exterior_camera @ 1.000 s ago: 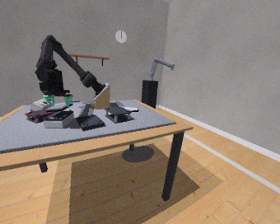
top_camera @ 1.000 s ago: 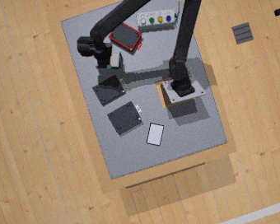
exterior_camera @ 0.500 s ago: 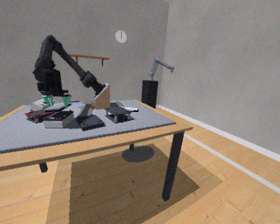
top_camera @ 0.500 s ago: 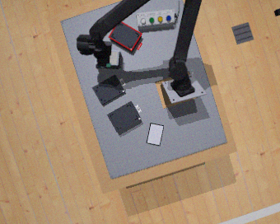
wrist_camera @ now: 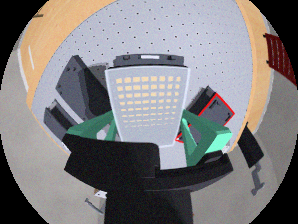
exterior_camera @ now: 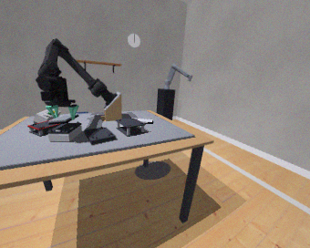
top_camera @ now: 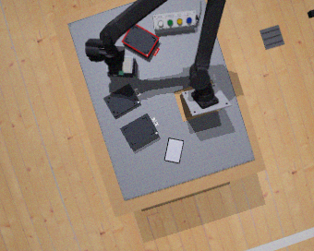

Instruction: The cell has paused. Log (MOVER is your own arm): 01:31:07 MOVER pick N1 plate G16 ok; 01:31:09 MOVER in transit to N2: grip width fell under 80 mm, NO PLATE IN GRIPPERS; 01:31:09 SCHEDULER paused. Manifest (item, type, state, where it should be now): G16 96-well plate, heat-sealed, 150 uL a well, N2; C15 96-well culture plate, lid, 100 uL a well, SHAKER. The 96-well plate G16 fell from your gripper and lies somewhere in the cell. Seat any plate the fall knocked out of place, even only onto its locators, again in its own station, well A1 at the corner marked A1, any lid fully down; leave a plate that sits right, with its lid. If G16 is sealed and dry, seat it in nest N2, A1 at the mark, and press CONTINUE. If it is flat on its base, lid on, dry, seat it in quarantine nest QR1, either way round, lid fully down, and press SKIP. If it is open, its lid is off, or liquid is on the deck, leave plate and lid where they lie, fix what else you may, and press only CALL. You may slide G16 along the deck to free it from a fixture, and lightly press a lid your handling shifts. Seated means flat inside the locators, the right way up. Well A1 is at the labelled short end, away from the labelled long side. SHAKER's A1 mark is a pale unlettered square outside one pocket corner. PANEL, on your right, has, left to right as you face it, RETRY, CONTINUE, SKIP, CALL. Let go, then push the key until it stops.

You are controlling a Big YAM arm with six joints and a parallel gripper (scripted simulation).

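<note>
Right now the lidded plate is right at my hand. Round my hand: red-framed nest: 150 mm behind, 110 mm to the right, 70 mm below; then plate G16: 100 mm behind, 520 mm to the left, 90 mm below.
</note>
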